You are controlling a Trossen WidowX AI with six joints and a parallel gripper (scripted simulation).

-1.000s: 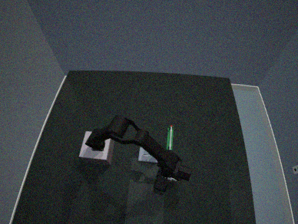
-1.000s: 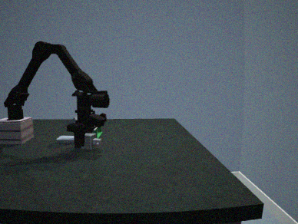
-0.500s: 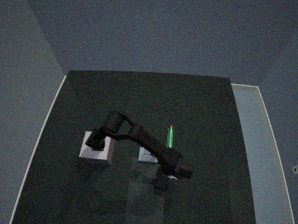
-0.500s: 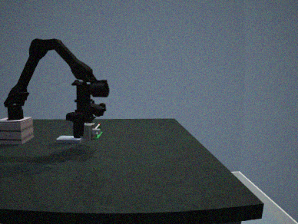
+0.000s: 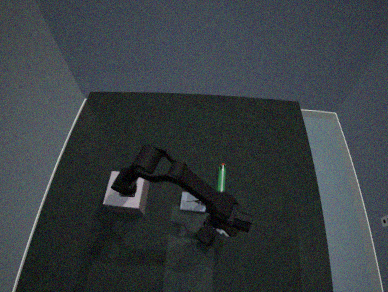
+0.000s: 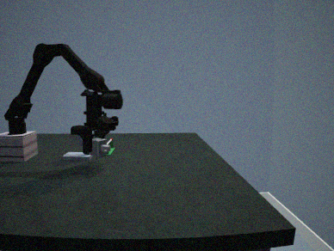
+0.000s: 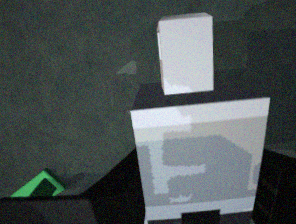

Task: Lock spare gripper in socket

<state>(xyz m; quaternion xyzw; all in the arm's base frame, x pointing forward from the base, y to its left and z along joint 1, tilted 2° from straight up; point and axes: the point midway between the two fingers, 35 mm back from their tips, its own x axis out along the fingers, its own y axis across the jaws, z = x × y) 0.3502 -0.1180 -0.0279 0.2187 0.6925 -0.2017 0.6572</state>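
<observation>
My gripper tip is now 11 cm to the right of the grey mount socket and 7 cm past it. The rest, counted from my gripper tip: green rest: 21 cm to the left, 3 cm below, 3 cm ahead; spare gripper: 2 cm above, 1 cm to the right, 1 cm ahead.
</observation>
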